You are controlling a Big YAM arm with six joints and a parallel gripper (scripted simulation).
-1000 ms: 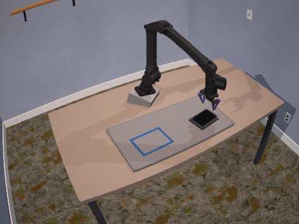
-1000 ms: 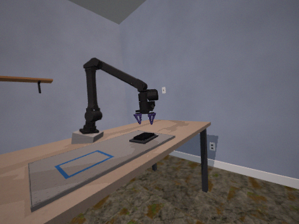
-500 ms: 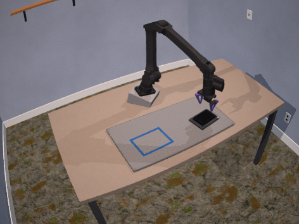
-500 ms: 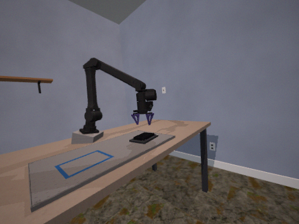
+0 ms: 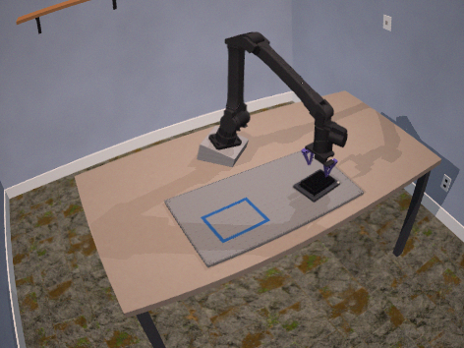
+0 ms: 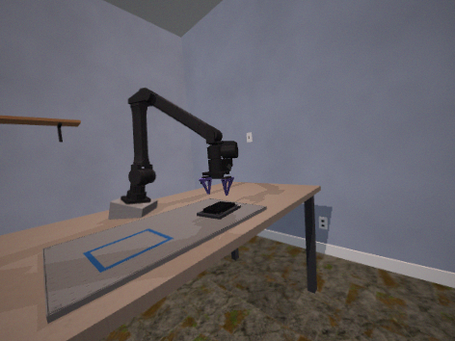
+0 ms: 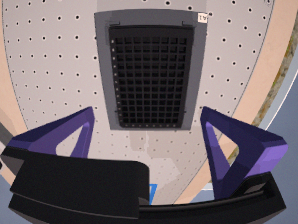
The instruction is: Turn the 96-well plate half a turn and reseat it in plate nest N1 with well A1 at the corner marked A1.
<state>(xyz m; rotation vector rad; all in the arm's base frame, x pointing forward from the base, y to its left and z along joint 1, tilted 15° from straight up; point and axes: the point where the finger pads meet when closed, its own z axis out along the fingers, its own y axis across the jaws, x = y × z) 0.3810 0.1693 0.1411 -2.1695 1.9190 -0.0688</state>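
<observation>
Right now the black 96-well plate is 60 mm below my hand. Round my hand: plate nest N1: 80 mm below; A1 mark: 80 mm to the left, 70 mm below, 50 mm ahead.
</observation>
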